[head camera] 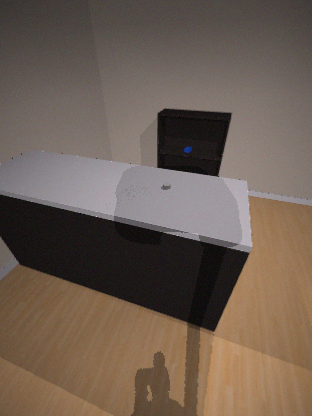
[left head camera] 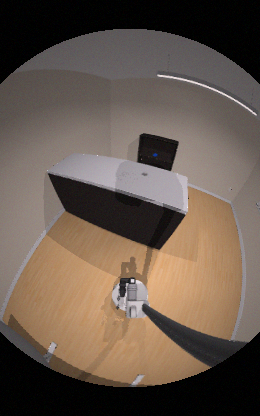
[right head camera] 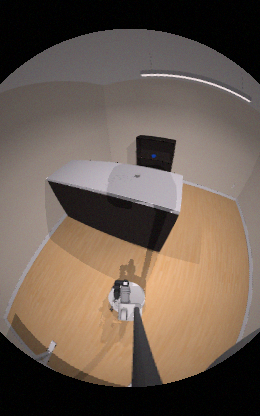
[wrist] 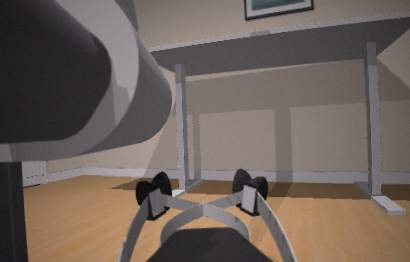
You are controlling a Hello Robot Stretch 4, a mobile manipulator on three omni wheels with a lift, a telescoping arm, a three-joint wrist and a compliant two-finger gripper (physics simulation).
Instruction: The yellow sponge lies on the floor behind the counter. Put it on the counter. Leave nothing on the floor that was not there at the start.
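Places are measured from the robot's base along level axes (x right, y ahead, z up), in millimetres.
Where they show: gripper, fingertip midpoint: [left head camera: 121, 309] [right head camera: 115, 311] [wrist: 201, 186].
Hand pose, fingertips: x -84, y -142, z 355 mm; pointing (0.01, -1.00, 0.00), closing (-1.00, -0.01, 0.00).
Observation:
After its pixels a point has its place.
The counter [head camera: 60, 175] {z 882, x -615, y 1332 mm} [left head camera: 90, 165] {z 882, x -541, y 1310 mm} [right head camera: 82, 172] {z 882, x -579, y 1283 mm} has a pale top and a dark front, and stands ahead of the robot. The yellow sponge does not show in any view. The counter hides part of the floor behind it. My gripper [wrist: 201, 186] {z 355, x -84, y -142 mm} is open in the wrist view, with its two dark fingertips well apart and no thing between them. It is away from the counter, and floor shows beyond the fingertips.
A small grey thing [head camera: 166, 186] {z 901, x 107, y 1121 mm} [left head camera: 144, 174] {z 889, x 105, y 1118 mm} [right head camera: 137, 176] {z 887, x 112, y 1116 mm} lies on the counter top. A dark shelf unit [head camera: 195, 113] {z 1032, x 548, y 2459 mm} with a blue block [head camera: 188, 149] {z 622, x 508, y 2448 mm} [left head camera: 155, 155] {z 602, x 517, y 2437 mm} [right head camera: 153, 156] {z 599, x 506, y 2435 mm} stands behind the counter. A table [wrist: 280, 55] {z 897, x -636, y -1586 mm} with metal legs shows in the wrist view.

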